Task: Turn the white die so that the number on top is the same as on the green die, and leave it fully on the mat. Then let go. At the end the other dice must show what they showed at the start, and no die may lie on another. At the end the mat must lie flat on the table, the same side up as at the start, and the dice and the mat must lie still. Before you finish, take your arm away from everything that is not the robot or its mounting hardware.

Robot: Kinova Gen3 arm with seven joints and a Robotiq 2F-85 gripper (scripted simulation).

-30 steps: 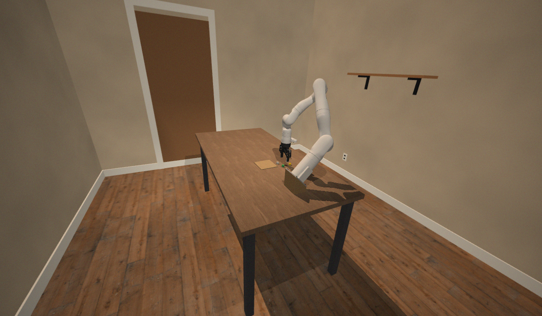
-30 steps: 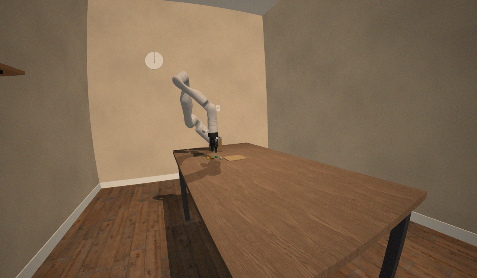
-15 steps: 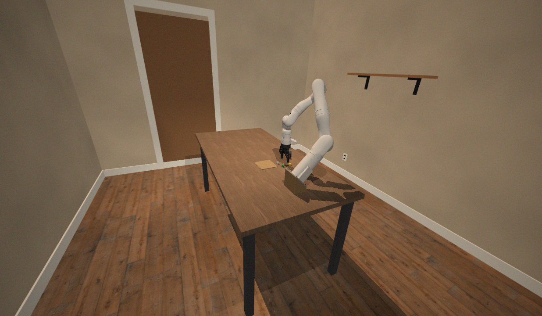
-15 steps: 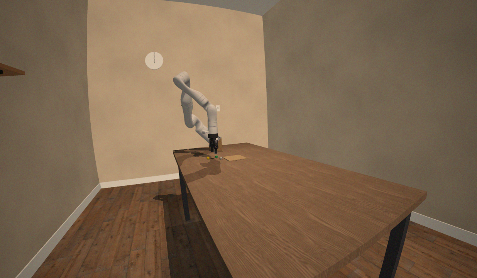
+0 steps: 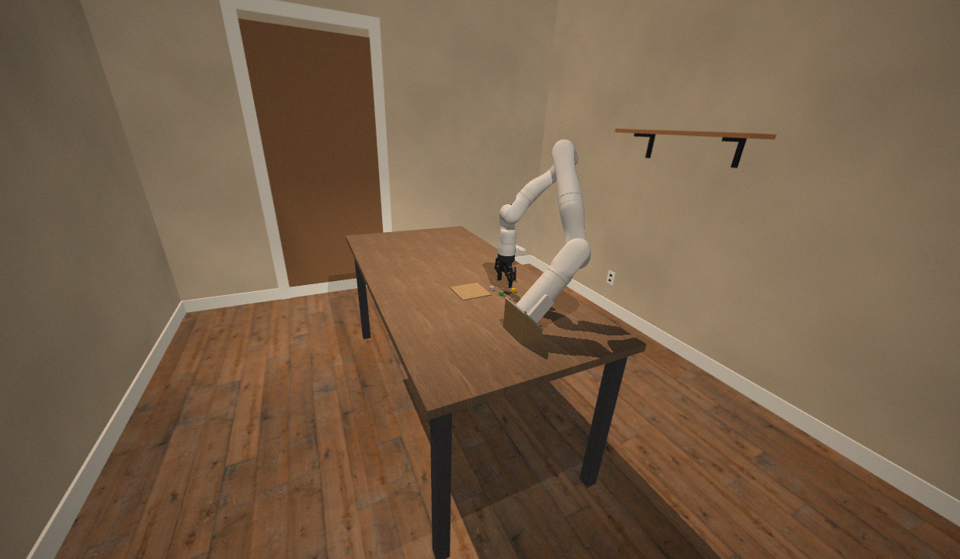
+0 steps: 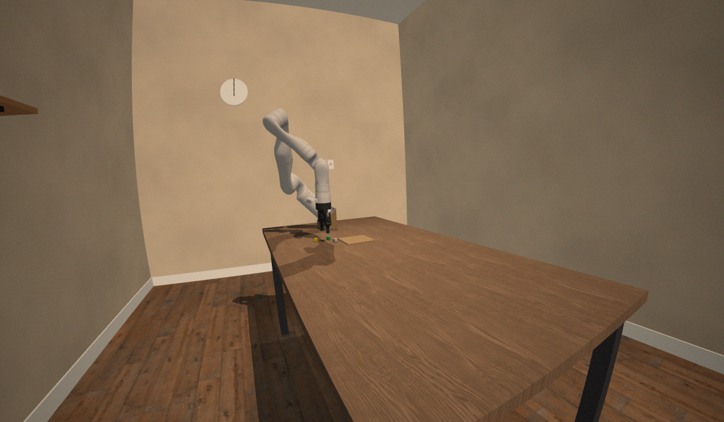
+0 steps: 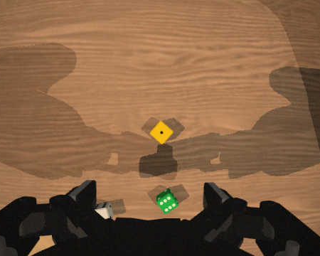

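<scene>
The green die is 1 cm behind my hand, 2 cm to the left of it and 4 cm below it. The rest, counted from my hand: tan mat: 8 cm ahead, 13 cm to the left, 5 cm below; then white die: 5 cm ahead, 3 cm to the left, 4 cm below; then yellow die: 1 cm behind, 5 cm to the right, 4 cm below.
</scene>
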